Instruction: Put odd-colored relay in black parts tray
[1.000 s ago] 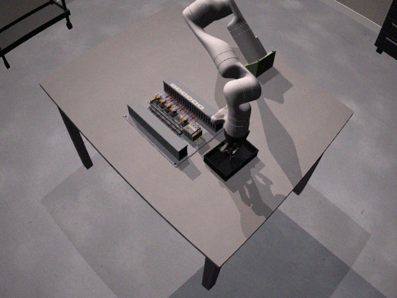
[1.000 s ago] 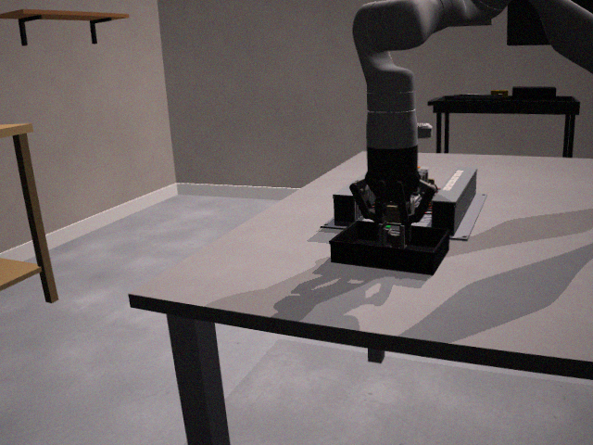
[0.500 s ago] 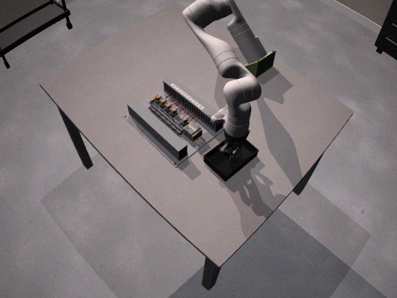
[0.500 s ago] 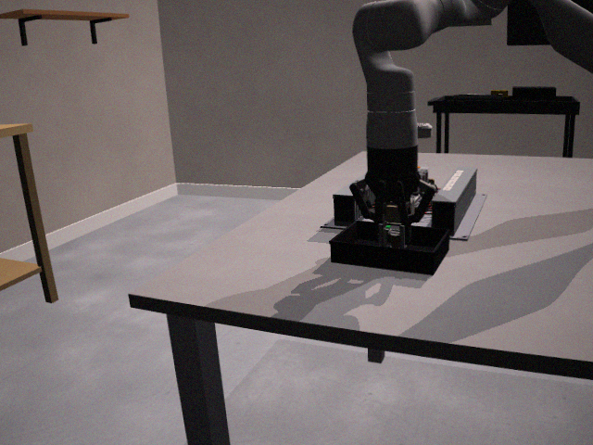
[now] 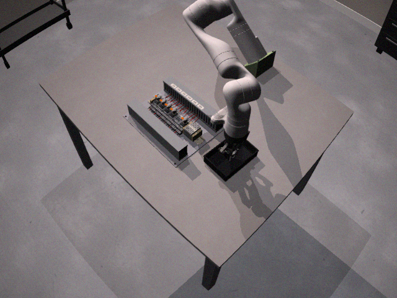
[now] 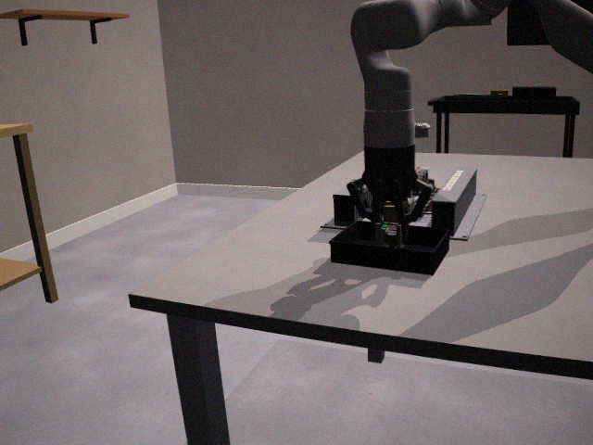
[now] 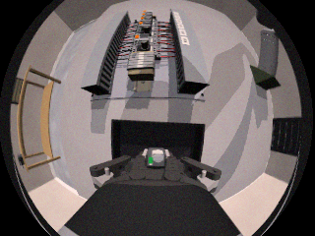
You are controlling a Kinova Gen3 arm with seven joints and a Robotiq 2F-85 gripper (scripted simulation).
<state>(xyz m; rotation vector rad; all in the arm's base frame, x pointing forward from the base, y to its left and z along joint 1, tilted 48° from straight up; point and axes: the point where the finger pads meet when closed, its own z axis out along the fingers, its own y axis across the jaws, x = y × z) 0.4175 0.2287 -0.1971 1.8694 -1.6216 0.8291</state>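
The black parts tray lies 20 mm below my hand.
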